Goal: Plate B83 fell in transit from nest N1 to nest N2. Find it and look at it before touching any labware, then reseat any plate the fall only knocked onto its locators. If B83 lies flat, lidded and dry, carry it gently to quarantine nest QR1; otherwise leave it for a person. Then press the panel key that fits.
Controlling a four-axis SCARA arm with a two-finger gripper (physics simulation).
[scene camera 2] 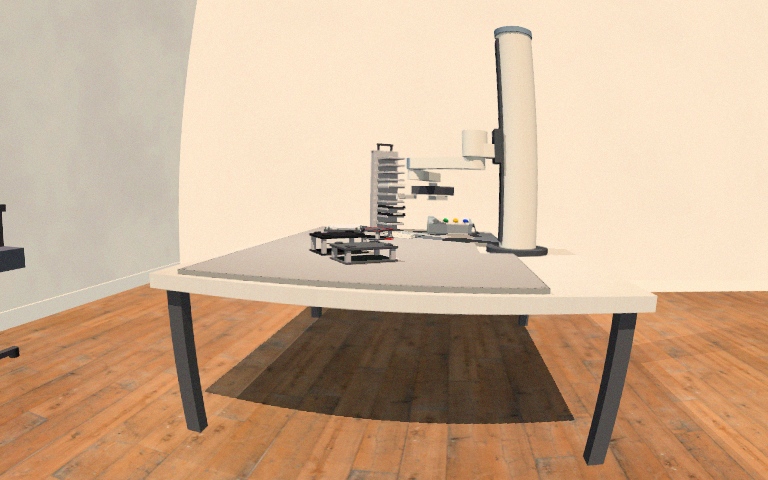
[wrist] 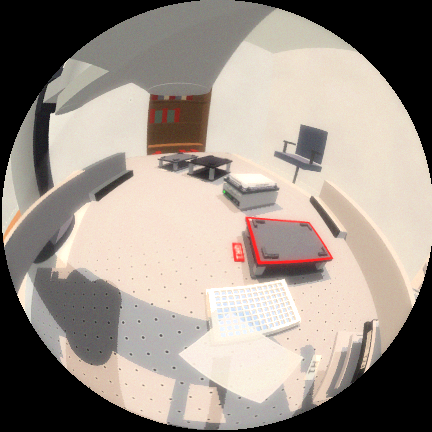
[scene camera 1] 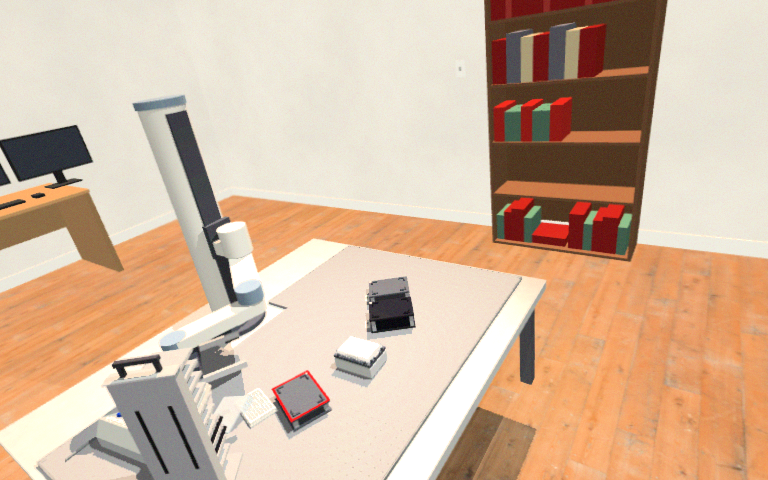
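Pixels of known places: gripper, between the fingertips: [scene camera 2: 412,197] [wrist: 221,169] [scene camera 1: 242,347]; arm's base, origin of its link: [scene camera 2: 517,252].
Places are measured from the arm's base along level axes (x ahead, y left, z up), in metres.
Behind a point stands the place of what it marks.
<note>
A white well plate [scene camera 1: 257,406] @(x 0.490, y -0.294, z 0.023 m) [wrist: 252,307] @(x 0.477, y -0.291, z 0.021 m) lies on the mat beside the red-rimmed nest [scene camera 1: 300,394] @(x 0.607, y -0.217, z 0.053 m) [wrist: 287,241] @(x 0.590, y -0.222, z 0.053 m), whose red label [wrist: 238,252] @(x 0.515, y -0.183, z 0.015 m) reads QR1. Bluish wells show; no plate name is readable. A clear, lid-like sheet [wrist: 242,370] @(x 0.419, y -0.369, z 0.028 m) overlaps the plate's near edge in the wrist view and reaches out past it; whether liquid lies around them I cannot tell. The red-rimmed nest bears no plate. My gripper [scene camera 2: 421,196] @(x 0.428, y -0.244, z 0.189 m) [wrist: 221,169] @(x 0.428, y -0.244, z 0.189 m) is open and empty, above the mat. Panel keys show green [scene camera 2: 445,220] @(x 0.285, y -0.512, z 0.078 m), yellow [scene camera 2: 455,220] @(x 0.236, y -0.522, z 0.079 m) and blue [scene camera 2: 465,220] @(x 0.185, y -0.529, z 0.081 m).
A grey device [scene camera 1: 368,369] @(x 0.734, y -0.041, z 0.061 m) [wrist: 257,199] @(x 0.655, y -0.044, z 0.036 m) bears a white plate [scene camera 1: 360,349] @(x 0.676, y -0.001, z 0.082 m) [wrist: 252,181] @(x 0.640, y -0.024, z 0.082 m). Beyond it stand a black nest [scene camera 1: 390,307] @(x 0.625, y 0.251, z 0.071 m) [wrist: 210,162] @(x 0.612, y 0.211, z 0.069 m) and a grey nest [scene camera 1: 388,286] @(x 0.521, y 0.392, z 0.058 m) [wrist: 177,159] @(x 0.503, y 0.321, z 0.059 m). A tall shelved tower [scene camera 1: 161,418] @(x 0.611, y -0.570, z 0.306 m) [scene camera 2: 374,186] @(x 0.636, y -0.513, z 0.235 m) stands near the arm.
</note>
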